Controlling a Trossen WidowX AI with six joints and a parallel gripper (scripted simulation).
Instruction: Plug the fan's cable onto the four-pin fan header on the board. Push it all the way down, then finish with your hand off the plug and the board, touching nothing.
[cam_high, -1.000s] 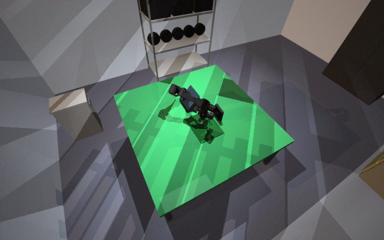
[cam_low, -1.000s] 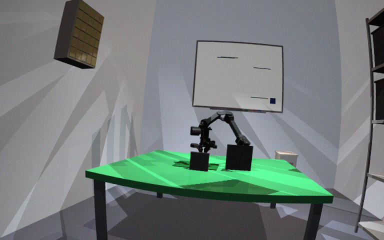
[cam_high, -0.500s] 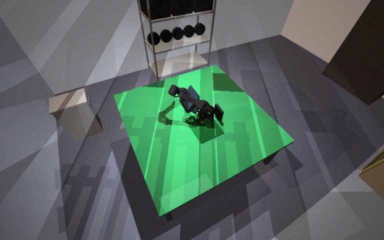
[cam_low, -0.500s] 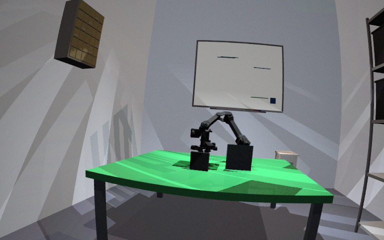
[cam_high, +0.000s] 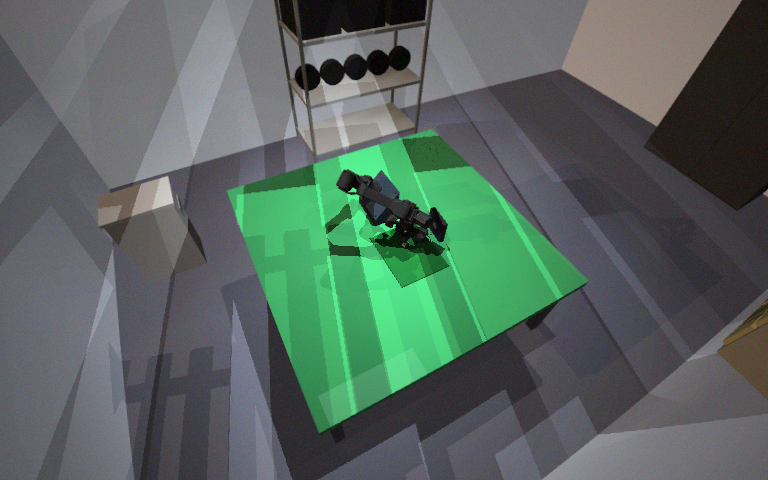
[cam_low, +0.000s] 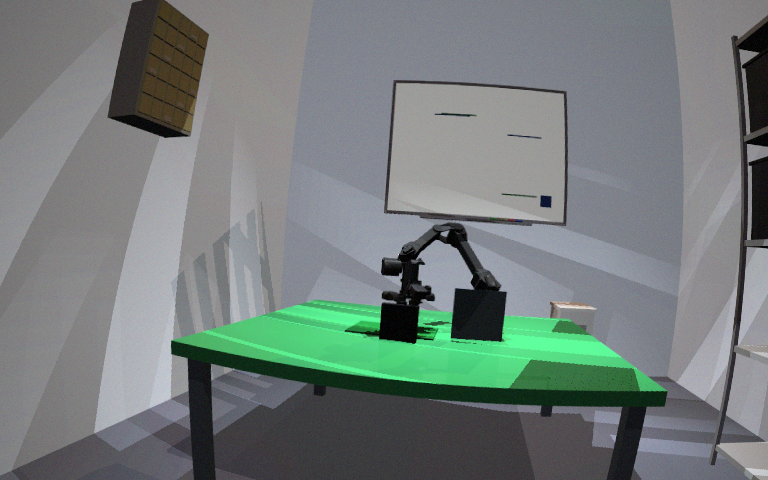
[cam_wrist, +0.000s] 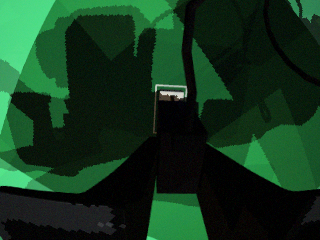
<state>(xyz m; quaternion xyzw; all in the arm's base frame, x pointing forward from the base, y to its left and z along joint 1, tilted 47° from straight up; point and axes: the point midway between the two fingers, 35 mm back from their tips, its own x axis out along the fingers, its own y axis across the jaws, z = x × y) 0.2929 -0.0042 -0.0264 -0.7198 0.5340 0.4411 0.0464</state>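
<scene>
The fan plug is 10 mm above my gripper tip. From my gripper tip the other things lie so: dark green board: 40 mm ahead, 60 mm below; black fan: 10 mm behind, 160 mm to the left, 20 mm above.
</scene>
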